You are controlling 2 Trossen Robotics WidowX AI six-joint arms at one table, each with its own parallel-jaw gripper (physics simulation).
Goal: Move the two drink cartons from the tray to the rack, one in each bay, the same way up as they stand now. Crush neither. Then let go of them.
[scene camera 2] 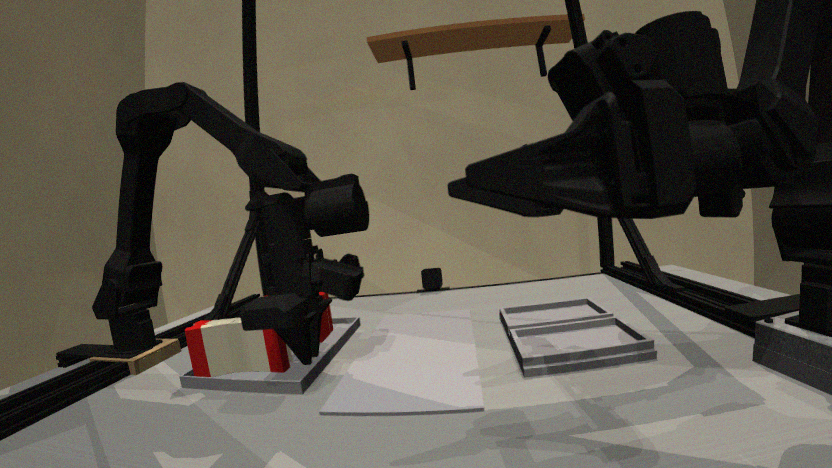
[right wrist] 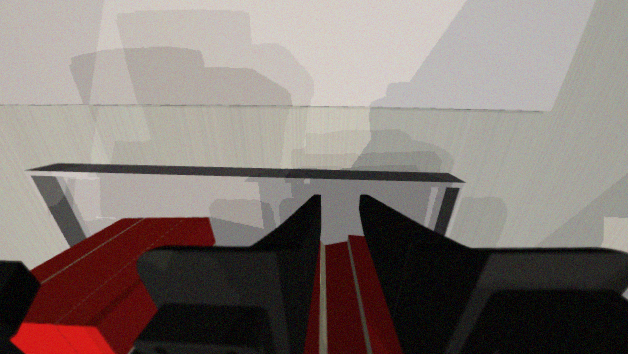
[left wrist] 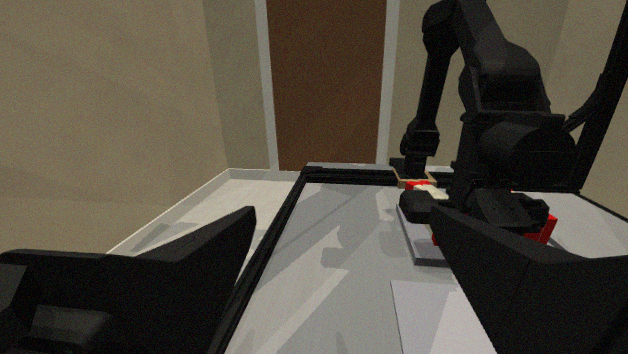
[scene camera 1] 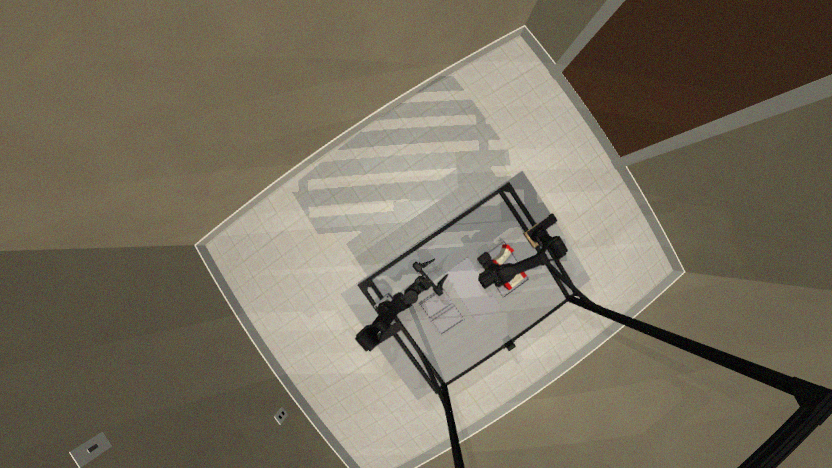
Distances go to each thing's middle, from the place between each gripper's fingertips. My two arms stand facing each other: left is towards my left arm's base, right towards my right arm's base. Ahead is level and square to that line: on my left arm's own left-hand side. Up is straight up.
Now: left hand 22 cm past the pale mat (scene camera 2: 425, 363), 20 cm above it and 11 cm to the left of it. The rest, counted from my left hand: grey tray (scene camera 2: 297, 379) 31 cm to the right, 19 cm below, 19 cm behind.
My right gripper is now 80 mm to the left of the grey tray, 50 mm past it and 10 mm above it. From my right hand the other things lie so: pale mat (120 mm to the left, 80 mm behind, 10 mm below).
